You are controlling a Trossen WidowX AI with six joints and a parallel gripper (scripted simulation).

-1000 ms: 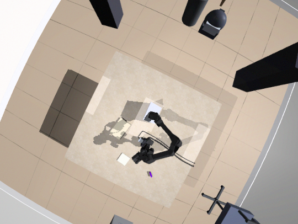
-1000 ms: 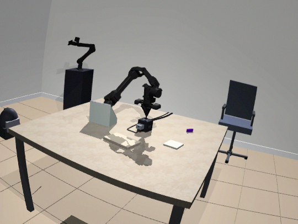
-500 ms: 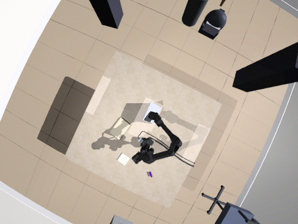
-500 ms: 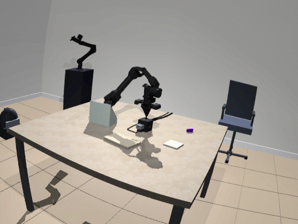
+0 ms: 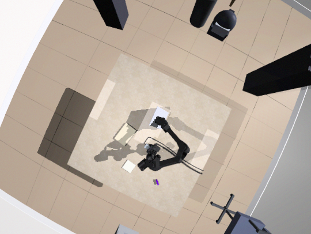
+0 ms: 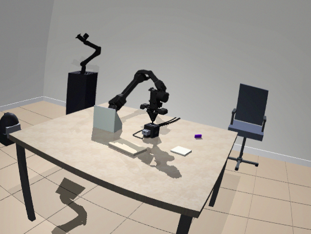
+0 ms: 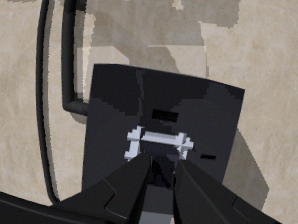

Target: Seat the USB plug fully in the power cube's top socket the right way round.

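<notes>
The USB plug is 1 cm below my gripper tip. Also, from my gripper tip: USB socket 3 cm below; then purple block 31 cm ahead, 15 cm to the left, 9 cm below.
</notes>
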